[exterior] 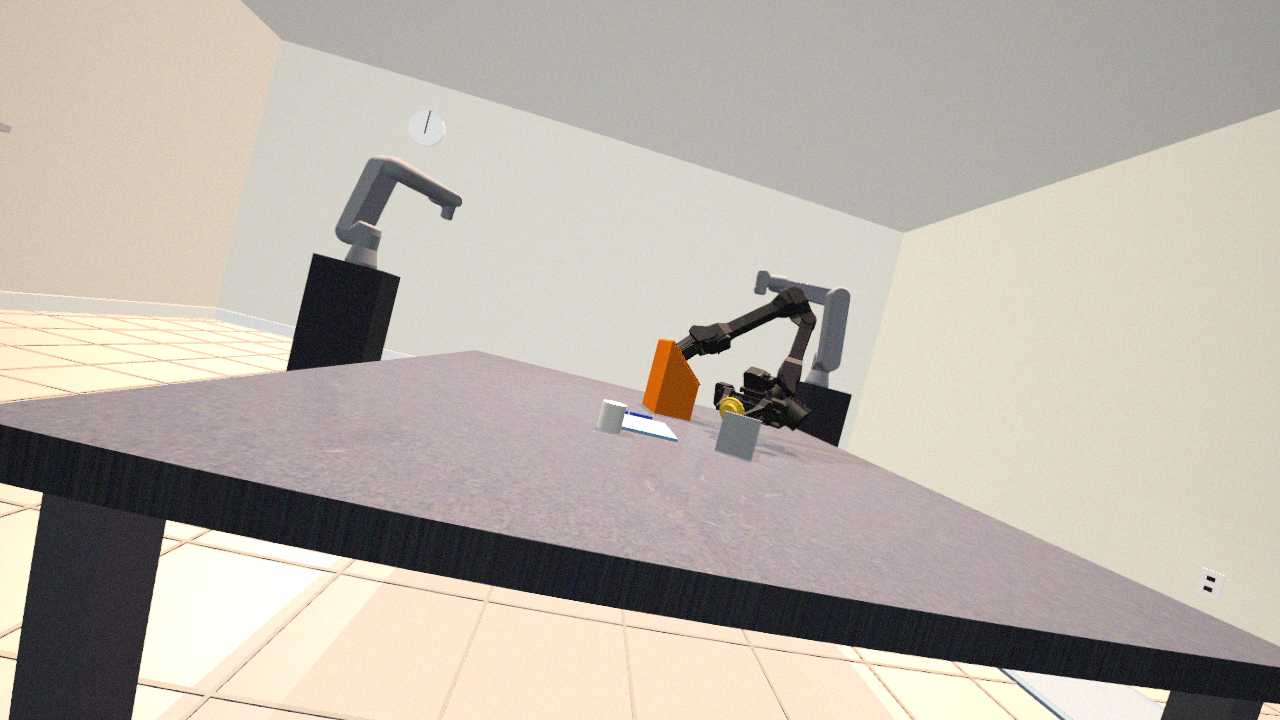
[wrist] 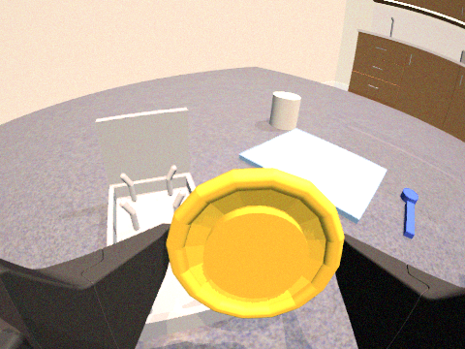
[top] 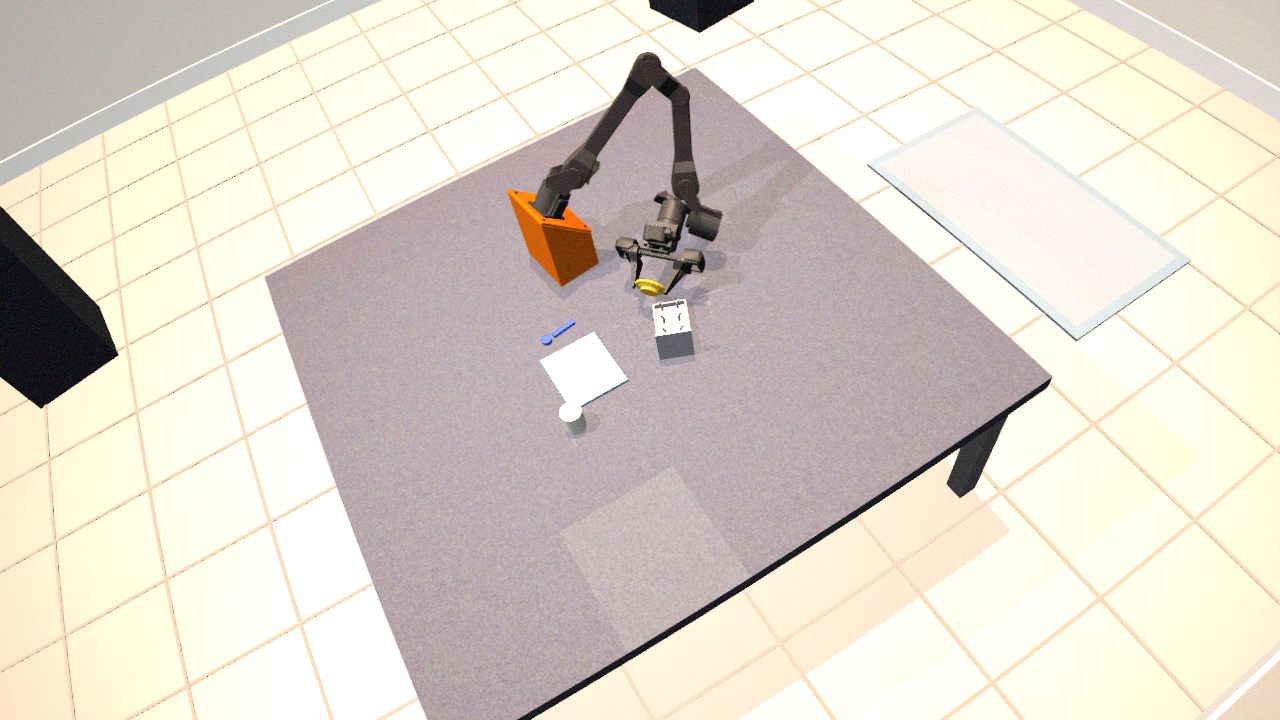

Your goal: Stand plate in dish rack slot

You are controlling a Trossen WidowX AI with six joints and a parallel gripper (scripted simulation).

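Right now the dish rack is 7 cm ahead of my gripper tip, 4 cm below it and 1 cm to the right of it. From my gripper tip the other things lie so: blue spoon: 19 cm to the right, 10 cm behind, 6 cm below; then yellow plate: 1 cm to the left; then white mat: 20 cm to the right, 6 cm below, 2 cm ahead.
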